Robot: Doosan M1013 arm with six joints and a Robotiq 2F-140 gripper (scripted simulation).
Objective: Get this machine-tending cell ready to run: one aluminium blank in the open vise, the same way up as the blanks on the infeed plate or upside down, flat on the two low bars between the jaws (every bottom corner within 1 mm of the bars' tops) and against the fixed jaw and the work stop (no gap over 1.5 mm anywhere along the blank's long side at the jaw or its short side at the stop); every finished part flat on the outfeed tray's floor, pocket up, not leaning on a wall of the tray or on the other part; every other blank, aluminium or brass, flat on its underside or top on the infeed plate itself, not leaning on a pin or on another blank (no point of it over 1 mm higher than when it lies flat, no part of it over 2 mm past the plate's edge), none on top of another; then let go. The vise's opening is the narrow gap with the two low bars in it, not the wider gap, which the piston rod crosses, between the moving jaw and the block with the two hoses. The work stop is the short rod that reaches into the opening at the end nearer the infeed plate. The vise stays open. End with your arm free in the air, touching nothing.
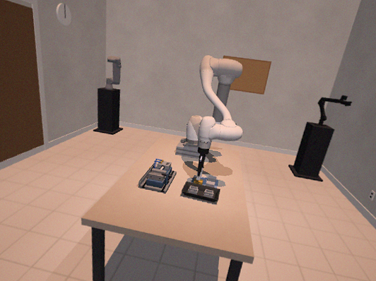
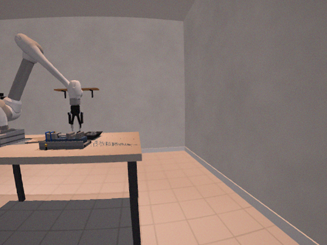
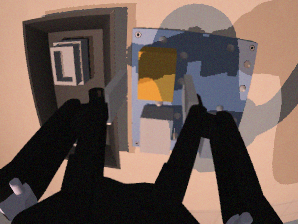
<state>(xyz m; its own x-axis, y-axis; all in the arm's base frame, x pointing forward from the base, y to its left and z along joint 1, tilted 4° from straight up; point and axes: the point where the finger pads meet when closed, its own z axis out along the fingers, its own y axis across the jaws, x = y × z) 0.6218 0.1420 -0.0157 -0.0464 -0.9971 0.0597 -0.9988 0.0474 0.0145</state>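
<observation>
The grey aluminium blank lies 90 mm behind my hand, 90 mm to the left of it and 70 mm below it. From my hand the other things lie so: piston rod: 20 mm ahead, 280 mm to the right, 20 mm below; then vise plate: 50 mm behind, 40 mm to the left, 90 mm below; then brass blank: 70 mm below.
</observation>
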